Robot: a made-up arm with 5 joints.
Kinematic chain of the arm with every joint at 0, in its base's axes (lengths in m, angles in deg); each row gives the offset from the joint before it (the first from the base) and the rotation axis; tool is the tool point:
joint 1: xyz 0 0 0.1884 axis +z
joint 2: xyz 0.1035 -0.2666 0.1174 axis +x
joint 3: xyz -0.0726 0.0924 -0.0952 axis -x
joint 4: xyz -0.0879 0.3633 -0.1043 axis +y
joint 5: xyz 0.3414 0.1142 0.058 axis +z
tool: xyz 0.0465 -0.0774 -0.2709
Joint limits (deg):
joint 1: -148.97..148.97
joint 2: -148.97..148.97
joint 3: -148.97..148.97
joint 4: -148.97..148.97
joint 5: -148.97..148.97
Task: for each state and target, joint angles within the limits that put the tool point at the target. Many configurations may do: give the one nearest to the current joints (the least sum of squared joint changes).
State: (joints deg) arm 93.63 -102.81 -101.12 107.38 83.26
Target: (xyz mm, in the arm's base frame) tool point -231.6 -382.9 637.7
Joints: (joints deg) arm 83.00 -60.73 -142.25 111.52 91.41
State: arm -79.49 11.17 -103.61 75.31 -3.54
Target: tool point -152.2 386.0 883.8
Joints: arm -101.74 34.69 -111.80 101.74 9.87
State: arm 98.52 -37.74 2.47 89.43 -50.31
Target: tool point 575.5 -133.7 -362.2
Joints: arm 99.42 -53.78 12.64 82.48 -43.99
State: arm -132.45 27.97 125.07 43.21 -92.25
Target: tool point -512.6 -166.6 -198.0
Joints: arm -82.60 23.68 111.77 22.81 -96.88
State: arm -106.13 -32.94 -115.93 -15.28 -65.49
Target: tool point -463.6 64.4 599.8
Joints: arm -136.67 -10.46 -145.43 -27.12 -70.27
